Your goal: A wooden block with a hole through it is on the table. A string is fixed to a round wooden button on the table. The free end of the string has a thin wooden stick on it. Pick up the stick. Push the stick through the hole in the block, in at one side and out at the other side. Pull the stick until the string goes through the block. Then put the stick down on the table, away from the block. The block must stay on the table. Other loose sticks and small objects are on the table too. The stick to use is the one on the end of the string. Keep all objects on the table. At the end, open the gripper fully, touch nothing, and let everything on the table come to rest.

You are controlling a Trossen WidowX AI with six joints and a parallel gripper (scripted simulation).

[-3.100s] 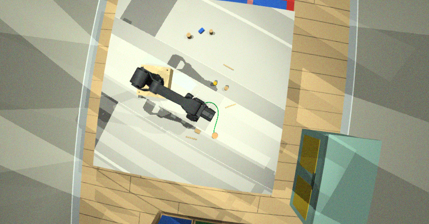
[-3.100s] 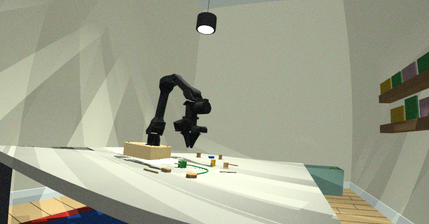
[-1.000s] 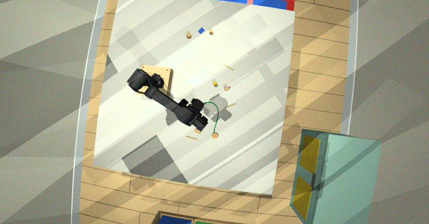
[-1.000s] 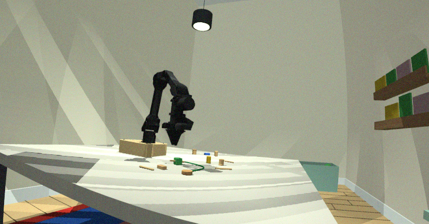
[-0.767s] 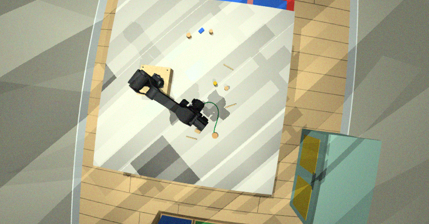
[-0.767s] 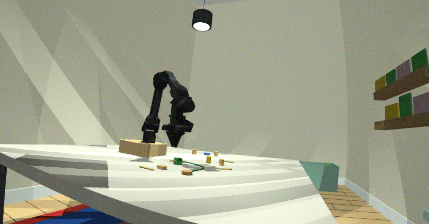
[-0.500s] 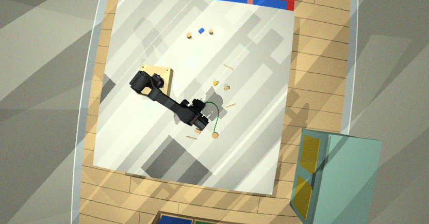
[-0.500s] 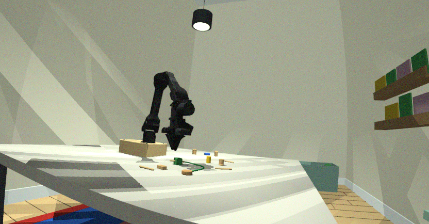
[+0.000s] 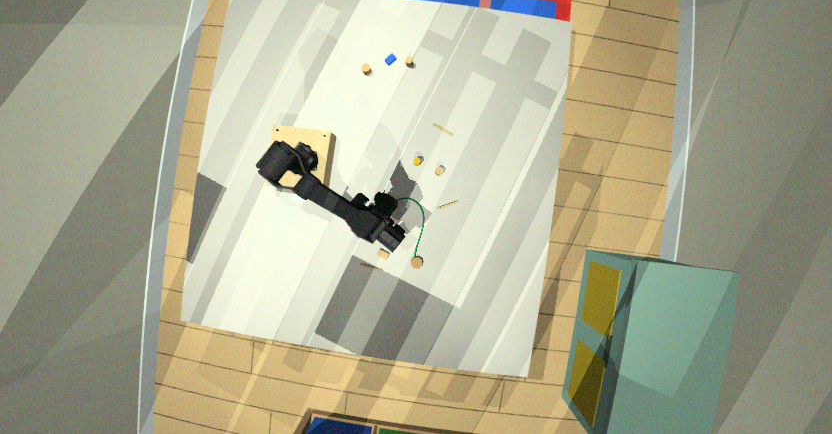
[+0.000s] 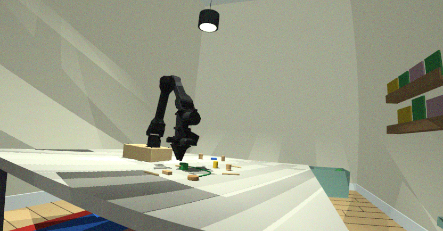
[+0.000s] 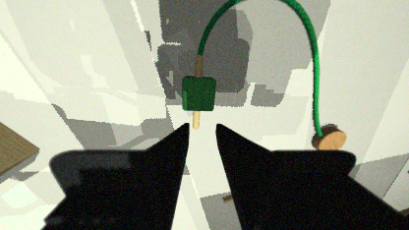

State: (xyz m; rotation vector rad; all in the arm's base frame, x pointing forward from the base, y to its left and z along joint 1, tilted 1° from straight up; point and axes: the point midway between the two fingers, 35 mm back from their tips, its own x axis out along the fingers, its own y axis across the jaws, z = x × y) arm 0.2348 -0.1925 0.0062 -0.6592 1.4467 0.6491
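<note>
Right now the green block is 1 cm ahead of my gripper tip, 2 cm to the left of it and 3 cm below it. From my gripper tip the other things lie so: yellow cylinder (13 cm ahead, 19 cm to the left, 2 cm below); wooden block (13 cm to the right, 3 cm below); round wooden button (12 cm ahead, 16 cm to the right, 3 cm below).
</note>
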